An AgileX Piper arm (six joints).
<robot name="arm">
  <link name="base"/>
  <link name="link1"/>
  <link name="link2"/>
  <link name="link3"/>
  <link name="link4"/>
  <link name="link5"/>
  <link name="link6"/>
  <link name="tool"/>
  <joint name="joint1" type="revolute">
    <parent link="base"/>
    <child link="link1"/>
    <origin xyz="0 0 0.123" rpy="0 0 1.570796"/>
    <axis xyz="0 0 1"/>
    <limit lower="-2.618" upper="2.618"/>
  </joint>
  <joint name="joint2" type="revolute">
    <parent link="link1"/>
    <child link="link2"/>
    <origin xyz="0 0 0" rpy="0 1.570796 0"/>
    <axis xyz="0 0 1"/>
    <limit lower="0" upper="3.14"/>
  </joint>
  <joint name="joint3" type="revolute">
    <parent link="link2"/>
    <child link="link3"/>
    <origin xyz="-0.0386 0.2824 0" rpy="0 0 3.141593"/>
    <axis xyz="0 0 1"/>
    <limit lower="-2.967" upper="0"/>
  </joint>
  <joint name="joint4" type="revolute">
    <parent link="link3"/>
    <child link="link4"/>
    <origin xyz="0.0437 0.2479 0" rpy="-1.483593 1.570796 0"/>
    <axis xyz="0 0 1"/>
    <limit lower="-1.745" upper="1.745"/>
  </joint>
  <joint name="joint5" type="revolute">
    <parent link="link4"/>
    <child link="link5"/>
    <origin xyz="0 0 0" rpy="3.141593 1.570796 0"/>
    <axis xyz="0 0 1"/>
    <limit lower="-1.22" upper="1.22"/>
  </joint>
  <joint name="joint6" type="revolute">
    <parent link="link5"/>
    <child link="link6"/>
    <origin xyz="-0.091 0 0" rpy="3.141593 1.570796 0"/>
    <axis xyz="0 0 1"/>
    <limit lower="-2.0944" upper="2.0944"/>
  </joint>
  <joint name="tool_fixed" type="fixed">
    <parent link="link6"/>
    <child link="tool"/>
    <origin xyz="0 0 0" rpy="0 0 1.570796"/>
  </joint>
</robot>
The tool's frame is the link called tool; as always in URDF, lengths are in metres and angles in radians.
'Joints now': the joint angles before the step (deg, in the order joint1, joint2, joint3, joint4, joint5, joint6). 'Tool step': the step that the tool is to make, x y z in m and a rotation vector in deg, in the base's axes. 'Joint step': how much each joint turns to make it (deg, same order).
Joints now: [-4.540 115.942 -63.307 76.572 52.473 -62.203]
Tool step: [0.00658 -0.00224 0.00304 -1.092 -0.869 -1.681]
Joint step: [0.000 0.056 -1.278 -0.022 -1.778 0.896]
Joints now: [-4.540 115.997 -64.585 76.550 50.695 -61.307]
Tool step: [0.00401 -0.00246 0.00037 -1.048 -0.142 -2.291]
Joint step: [0.001 0.000 -0.445 0.299 -2.219 0.986]
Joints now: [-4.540 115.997 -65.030 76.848 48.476 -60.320]
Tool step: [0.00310 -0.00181 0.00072 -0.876 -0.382 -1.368]
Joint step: [0.000 0.000 -0.432 0.087 -1.522 0.453]
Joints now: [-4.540 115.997 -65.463 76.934 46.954 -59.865]
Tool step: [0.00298 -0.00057 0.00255 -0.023 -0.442 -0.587]
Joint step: [0.000 0.001 -0.681 0.122 -0.341 0.442]
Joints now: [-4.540 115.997 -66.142 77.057 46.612 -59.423]
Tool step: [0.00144 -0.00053 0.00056 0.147 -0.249 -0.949]
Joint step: [0.000 -0.001 -0.067 0.829 -0.579 -0.061]
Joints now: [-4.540 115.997 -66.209 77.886 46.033 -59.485]
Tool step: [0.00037 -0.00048 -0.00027 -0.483 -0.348 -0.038]
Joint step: [0.001 0.000 0.000 0.001 -0.421 -0.424]
